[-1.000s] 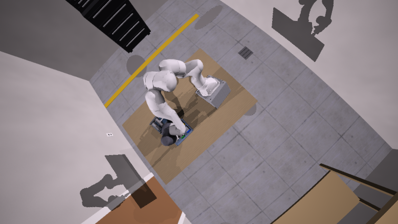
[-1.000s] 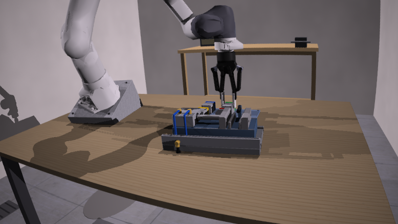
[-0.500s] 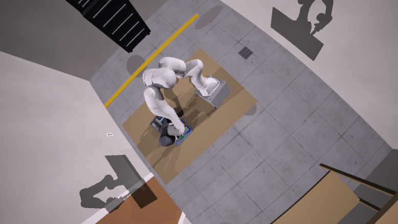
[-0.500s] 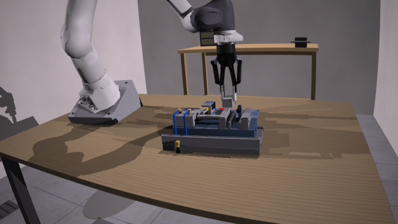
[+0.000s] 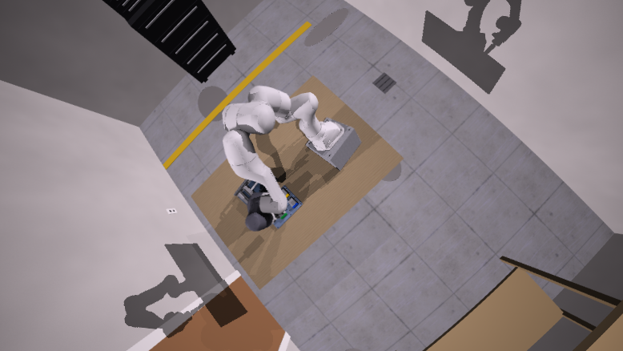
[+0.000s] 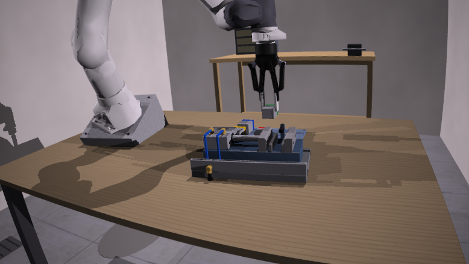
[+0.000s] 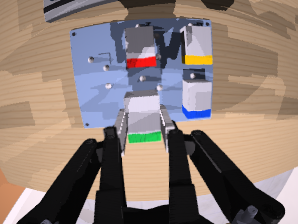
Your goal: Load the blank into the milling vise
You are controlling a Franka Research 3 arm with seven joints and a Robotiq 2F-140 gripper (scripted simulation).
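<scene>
Right now my hand is 12 cm above the blue infeed plate and 5 cm to the left of it. The rest, counted from my hand: blue-ended blank (9 cm below, 9 cm behind, 1 cm to the right); then green-ended blank (4 cm below); then red-ended blank (9 cm to the right, 9 cm below, 1 cm ahead).
</scene>
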